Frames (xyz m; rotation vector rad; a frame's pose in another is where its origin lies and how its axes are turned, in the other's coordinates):
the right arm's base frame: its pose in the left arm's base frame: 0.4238 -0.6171 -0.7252 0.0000 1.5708 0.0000
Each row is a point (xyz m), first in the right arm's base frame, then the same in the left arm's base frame.
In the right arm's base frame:
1: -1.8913 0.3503 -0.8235
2: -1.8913 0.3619 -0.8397
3: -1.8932 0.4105 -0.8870
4: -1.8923 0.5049 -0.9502
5: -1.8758 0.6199 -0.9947
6: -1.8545 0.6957 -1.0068
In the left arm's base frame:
1: -0.3997 -0.2668 1.1661
2: -0.4159 -0.2552 1.1661
3: -0.4632 -0.2066 1.1680
4: -0.5264 -0.1122 1.1671
5: -0.5709 0.0028 1.1506
6: -0.5830 0.0786 1.1293

